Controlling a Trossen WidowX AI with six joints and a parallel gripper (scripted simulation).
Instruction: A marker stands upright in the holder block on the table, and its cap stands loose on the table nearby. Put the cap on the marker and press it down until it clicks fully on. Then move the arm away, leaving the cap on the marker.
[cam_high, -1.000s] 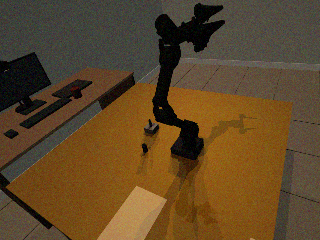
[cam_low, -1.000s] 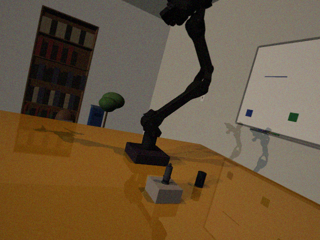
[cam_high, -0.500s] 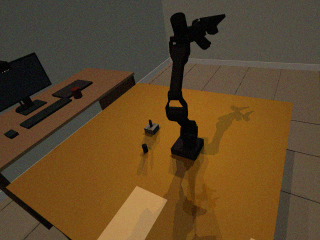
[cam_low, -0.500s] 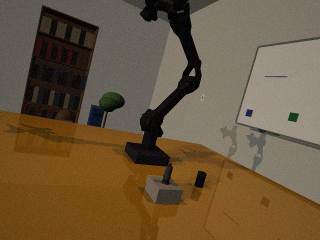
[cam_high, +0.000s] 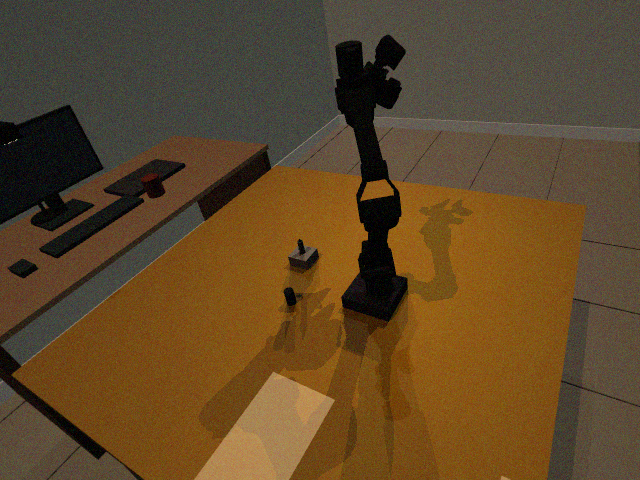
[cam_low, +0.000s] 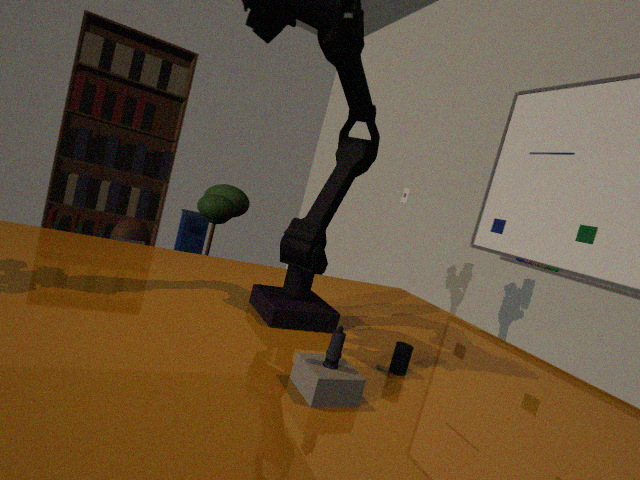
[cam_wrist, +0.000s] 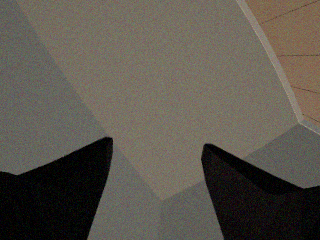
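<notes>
Right now the marker cap is 530 mm below my gripper tip, 410 mm to the left of it and 180 mm ahead of it. Also, from my gripper tip: holder block (540 mm below, 250 mm ahead, 230 mm to the left).
</notes>
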